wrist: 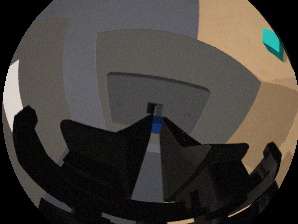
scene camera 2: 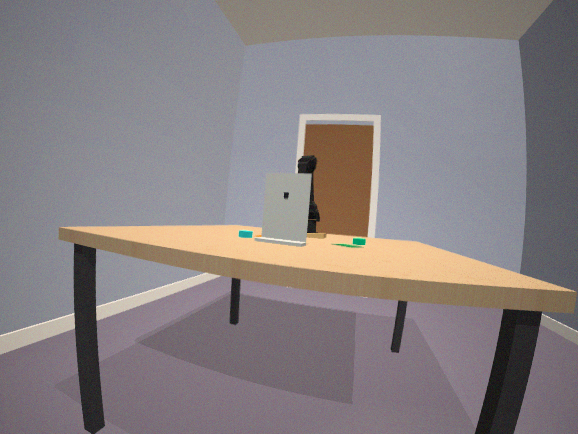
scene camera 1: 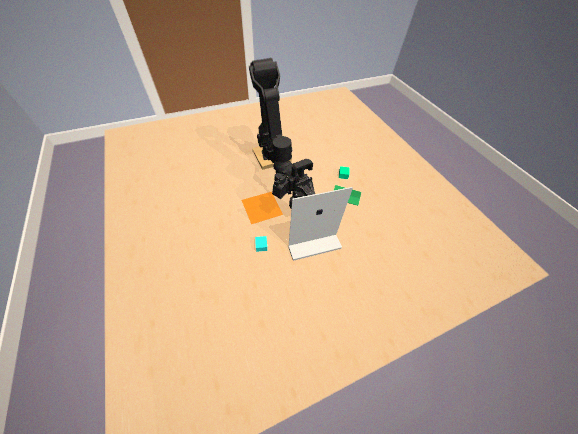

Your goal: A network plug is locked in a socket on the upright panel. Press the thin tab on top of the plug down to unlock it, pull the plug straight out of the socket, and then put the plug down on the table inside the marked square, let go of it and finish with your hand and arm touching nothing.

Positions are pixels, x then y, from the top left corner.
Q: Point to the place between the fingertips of my gripper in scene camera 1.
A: At 315,204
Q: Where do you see a grey upright panel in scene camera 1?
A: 315,219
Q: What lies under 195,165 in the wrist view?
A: My gripper.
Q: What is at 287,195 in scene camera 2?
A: A grey upright panel.
